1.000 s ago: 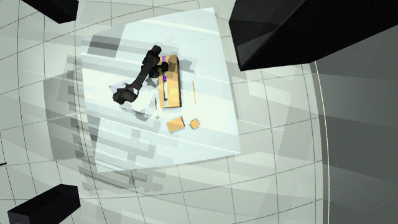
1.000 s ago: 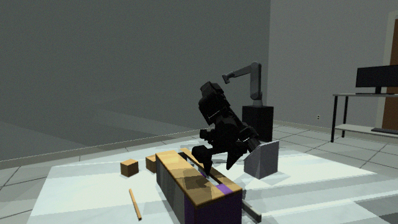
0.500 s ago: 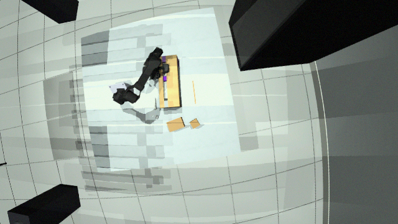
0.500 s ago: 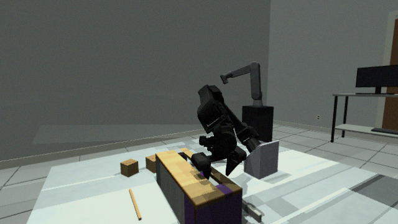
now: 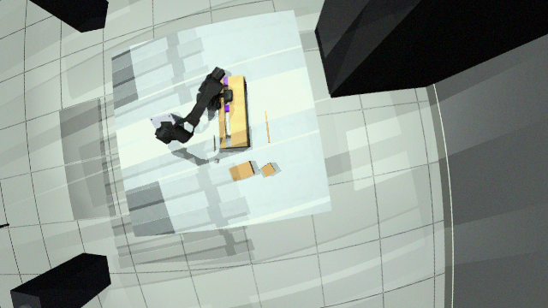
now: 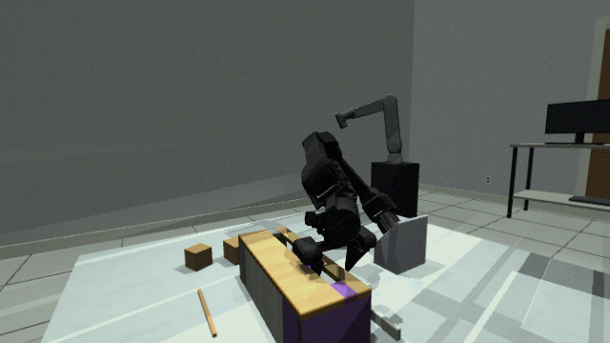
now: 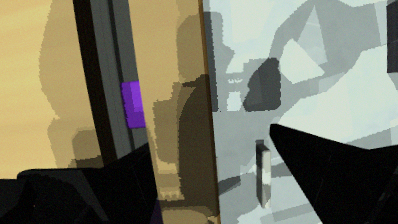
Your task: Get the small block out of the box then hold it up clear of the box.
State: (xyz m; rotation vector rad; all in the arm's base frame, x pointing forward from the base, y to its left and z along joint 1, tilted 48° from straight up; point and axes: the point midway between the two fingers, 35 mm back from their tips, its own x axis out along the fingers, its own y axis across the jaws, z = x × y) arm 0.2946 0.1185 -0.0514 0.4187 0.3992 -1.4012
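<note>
Now: the purple block 50 mm ahead of my gripper tip and 30 mm to the right of it. From my gripper tip the other things lie so: wooden-topped box (40 mm ahead, 60 mm to the right, 20 mm below); then grey piece (40 mm behind, 320 mm to the right, 80 mm below); then thin wooden stick (260 mm ahead, 120 mm to the right, 80 mm below).
</note>
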